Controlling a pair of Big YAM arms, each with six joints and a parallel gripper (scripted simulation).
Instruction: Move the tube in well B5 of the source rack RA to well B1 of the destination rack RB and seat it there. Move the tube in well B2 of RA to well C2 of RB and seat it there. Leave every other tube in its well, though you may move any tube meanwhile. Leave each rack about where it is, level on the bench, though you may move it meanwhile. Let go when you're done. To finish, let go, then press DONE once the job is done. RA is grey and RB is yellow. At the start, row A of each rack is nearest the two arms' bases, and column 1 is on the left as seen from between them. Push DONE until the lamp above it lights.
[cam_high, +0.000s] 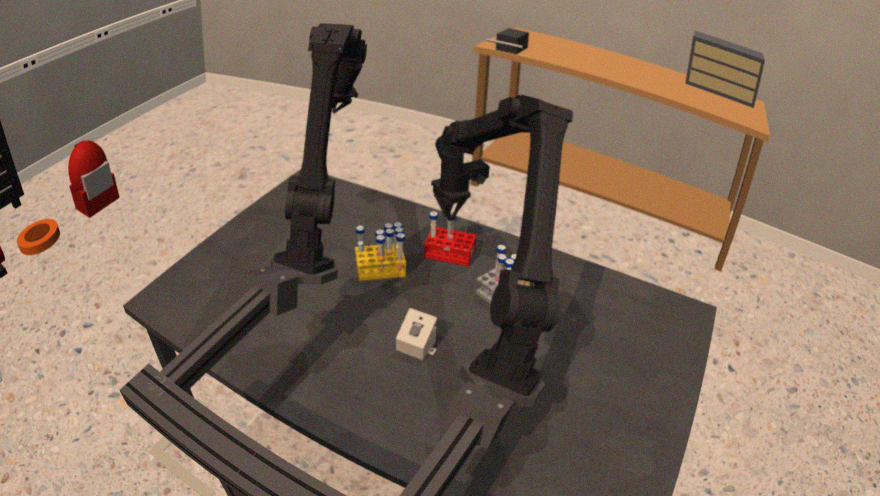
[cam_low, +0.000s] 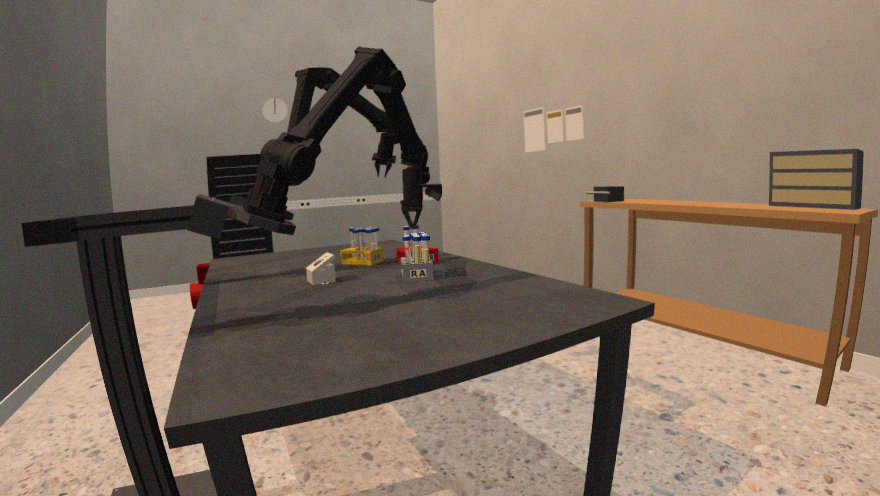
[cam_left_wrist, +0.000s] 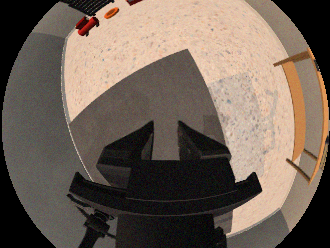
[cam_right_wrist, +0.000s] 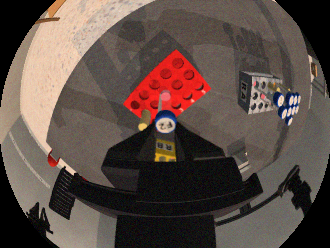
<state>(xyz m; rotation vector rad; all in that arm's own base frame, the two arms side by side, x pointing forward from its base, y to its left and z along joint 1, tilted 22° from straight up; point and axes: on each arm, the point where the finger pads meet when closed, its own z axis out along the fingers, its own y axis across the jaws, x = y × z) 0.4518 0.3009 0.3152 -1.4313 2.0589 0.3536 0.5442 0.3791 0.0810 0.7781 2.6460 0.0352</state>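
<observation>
Right now my right hand is 100 mm above the red rack, 10 mm to the left of it and 10 mm short of it.
</observation>
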